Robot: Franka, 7 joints.
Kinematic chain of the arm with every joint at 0, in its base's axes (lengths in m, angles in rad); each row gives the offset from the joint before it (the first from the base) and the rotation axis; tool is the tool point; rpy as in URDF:
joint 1: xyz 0 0 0.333 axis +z
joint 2: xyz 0 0 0 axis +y
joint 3: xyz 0 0 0.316 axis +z
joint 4: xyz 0.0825 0 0 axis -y
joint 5: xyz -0.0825 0 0.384 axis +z
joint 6: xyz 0 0 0 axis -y
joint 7: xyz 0.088 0 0 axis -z
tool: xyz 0 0 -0.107 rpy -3.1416 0 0
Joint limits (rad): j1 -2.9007..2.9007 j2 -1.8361..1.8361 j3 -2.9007..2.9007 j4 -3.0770..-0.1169 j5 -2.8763..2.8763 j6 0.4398..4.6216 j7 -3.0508..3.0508
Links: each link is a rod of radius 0.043 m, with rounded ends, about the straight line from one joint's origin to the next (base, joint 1, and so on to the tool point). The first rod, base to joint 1, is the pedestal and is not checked.
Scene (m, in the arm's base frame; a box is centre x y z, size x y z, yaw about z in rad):
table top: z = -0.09
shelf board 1: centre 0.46 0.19 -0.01 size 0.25 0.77 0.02 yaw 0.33
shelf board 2: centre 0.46 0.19 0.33 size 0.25 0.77 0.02 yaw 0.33
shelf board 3: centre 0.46 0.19 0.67 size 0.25 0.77 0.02 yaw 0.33
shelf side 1: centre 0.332 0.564 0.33 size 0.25 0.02 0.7 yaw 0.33
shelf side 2: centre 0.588 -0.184 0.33 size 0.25 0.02 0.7 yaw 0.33
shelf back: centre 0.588 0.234 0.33 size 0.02 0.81 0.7 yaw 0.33
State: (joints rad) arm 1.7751 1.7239 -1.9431 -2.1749 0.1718 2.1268 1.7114
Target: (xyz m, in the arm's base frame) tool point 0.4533 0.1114 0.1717
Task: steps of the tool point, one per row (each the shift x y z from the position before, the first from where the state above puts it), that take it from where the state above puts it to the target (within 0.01 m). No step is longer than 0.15 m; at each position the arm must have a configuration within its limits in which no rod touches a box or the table.
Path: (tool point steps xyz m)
1: -0.0387 -0.1048 -0.0360
2: -0.0626 -0.0797 -0.0384
3: -0.0764 -0.0498 -0.0366
4: -0.0786 -0.0196 -0.0316
5: -0.0710 0.0063 -0.0244
6: 0.0467 0.0064 -0.0391
7: 0.0423 0.0361 -0.0569
8: 0.0163 0.0640 -0.0729
9: 0.1055 0.0371 -0.0045
10: 0.1018 0.0339 0.0045

